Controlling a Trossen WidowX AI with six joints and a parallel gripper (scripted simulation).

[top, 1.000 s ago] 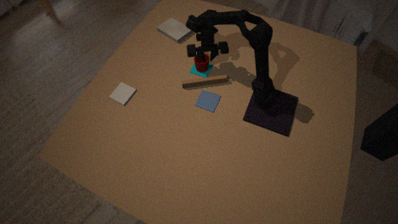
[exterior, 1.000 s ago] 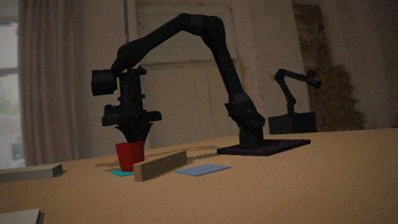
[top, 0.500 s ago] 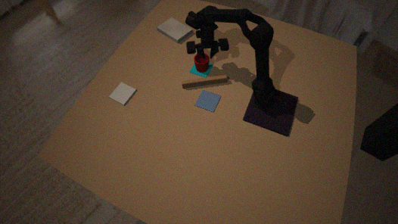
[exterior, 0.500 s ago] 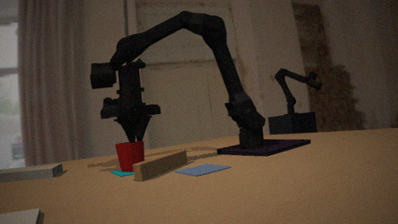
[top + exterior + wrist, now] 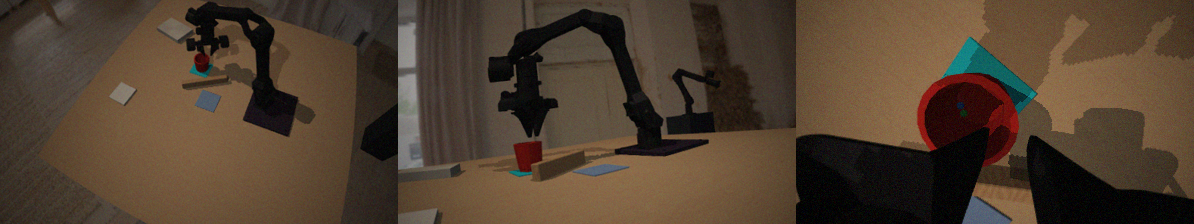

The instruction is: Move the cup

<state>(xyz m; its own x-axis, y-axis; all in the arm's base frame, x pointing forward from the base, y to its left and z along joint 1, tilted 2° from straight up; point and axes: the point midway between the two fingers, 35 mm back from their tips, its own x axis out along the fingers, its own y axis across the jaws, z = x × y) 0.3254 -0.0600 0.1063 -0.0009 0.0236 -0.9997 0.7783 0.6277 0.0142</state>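
Now: the red cup 50 mm below my gripper tip, 20 mm to the left of it and 20 mm ahead of it. Round my gripper tip: wooden bar (90 mm to the left, 80 mm below, 40 mm behind); then light blue pad (170 mm to the left, 110 mm behind, 90 mm below); then white tile (350 mm to the left, 270 mm ahead, 80 mm below).
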